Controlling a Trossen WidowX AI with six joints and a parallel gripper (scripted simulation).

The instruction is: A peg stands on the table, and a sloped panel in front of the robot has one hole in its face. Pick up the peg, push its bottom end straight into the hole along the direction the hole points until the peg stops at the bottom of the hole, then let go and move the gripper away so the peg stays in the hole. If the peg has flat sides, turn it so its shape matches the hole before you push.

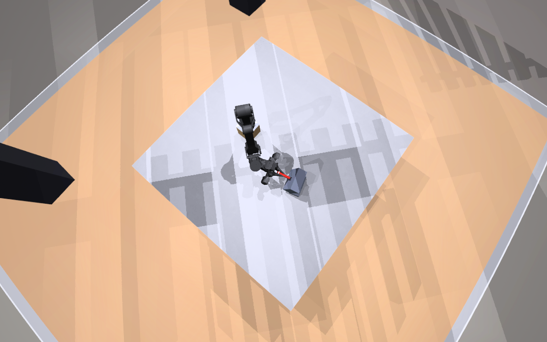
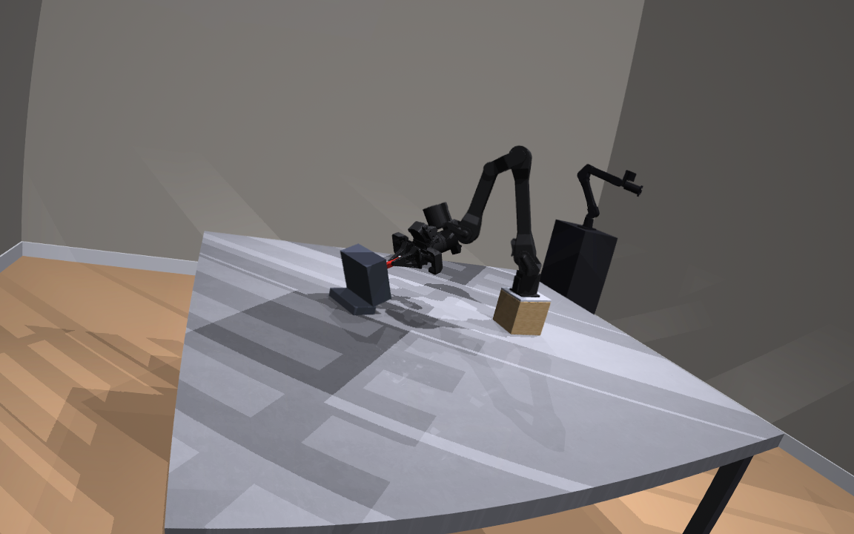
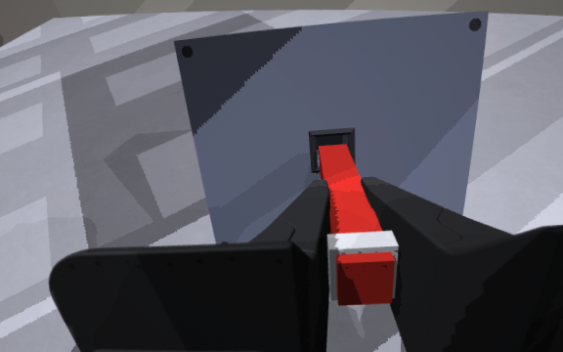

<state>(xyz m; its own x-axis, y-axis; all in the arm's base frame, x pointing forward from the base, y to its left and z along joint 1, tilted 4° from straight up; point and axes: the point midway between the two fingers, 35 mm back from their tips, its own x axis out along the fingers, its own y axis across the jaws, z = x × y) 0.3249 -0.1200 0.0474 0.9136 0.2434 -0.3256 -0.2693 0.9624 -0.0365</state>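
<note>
The sloped panel is 70 mm ahead of my gripper tip, 30 mm below it and 20 mm to the left of it. The rest, counted from my gripper tip: red square peg 20 mm behind; then low foot 100 mm below, 90 mm ahead, 20 mm to the left.
</note>
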